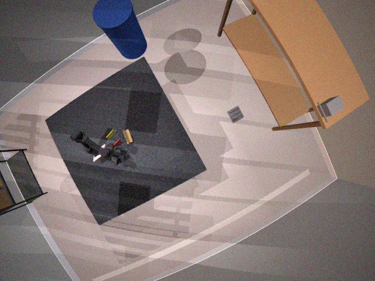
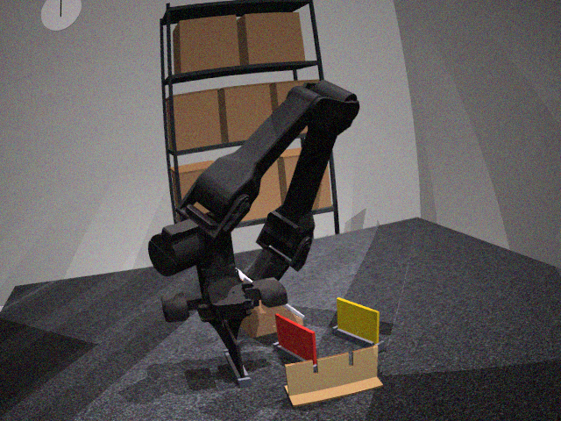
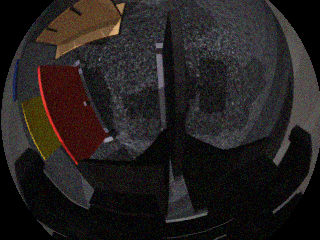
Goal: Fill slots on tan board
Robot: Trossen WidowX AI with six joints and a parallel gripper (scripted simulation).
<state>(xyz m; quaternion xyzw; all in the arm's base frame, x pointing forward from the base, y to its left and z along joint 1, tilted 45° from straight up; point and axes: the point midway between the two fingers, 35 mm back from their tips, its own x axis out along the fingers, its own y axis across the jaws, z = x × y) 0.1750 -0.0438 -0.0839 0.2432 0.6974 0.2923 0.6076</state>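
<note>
My gripper tip is 150 mm short of the tan board and 120 mm to the right of it. Also, from my gripper tip: red board (100 mm to the left, 40 mm ahead); then dark board (30 mm ahead, 10 mm above); then yellow board (200 mm to the left, 20 mm ahead).
</note>
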